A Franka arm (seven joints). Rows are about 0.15 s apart.
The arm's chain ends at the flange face. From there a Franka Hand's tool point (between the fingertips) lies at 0.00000 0.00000 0.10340 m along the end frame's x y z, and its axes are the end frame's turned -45 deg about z.
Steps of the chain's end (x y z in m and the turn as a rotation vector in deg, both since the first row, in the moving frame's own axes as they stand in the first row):
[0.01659, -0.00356, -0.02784, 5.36, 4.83, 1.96]
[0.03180, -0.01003, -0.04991, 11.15, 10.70, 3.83]
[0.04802, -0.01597, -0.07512, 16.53, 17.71, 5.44]
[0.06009, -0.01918, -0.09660, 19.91, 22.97, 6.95]
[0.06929, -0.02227, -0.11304, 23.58, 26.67, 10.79]
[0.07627, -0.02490, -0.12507, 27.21, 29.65, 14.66]
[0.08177, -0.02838, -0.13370, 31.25, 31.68, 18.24]
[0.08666, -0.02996, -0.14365, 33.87, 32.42, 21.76]
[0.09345, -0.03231, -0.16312, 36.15, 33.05, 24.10]
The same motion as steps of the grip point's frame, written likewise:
[0.02723, 0.00876, -0.02866, 0.37, 7.21, 1.96]
[0.05712, 0.01575, -0.05365, 0.32, 15.45, 3.83]
[0.08752, 0.02616, -0.08422, -0.83, 24.21, 5.44]
[0.10788, 0.03588, -0.11080, -2.16, 30.32, 6.95]
[0.12410, 0.04275, -0.13231, -2.18, 35.53, 10.79]
[0.13715, 0.04801, -0.14941, -1.73, 40.21, 14.66]
[0.14901, 0.05029, -0.16310, -0.30, 44.50, 18.24]
[0.15637, 0.05349, -0.17598, 1.03, 46.87, 21.76]
[0.16524, 0.05706, -0.19813, 2.19, 48.93, 24.10]

